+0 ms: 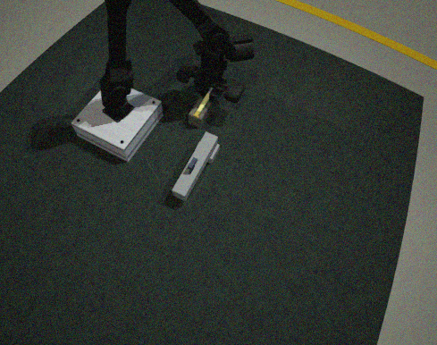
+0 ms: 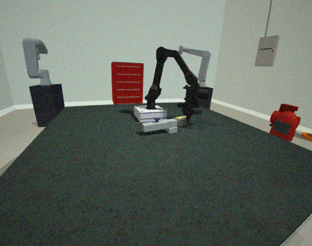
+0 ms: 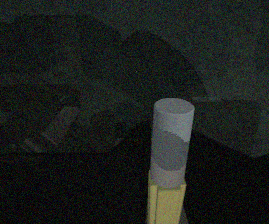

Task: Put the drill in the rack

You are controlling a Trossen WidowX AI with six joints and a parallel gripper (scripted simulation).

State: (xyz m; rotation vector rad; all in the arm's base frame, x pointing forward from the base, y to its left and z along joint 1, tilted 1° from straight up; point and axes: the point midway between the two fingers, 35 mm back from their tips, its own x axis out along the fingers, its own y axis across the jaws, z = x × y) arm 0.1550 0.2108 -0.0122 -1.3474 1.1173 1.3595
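Right now my gripper tip is 1 cm short of the drill, 4 cm to the left of it and 3 cm below it. Also, from my gripper tip: grey housing 11 cm ahead, 20 cm to the right, 2 cm above; then key 12 cm ahead, 22 cm to the right, 3 cm above; then rack 1 cm ahead, 5 cm to the right.
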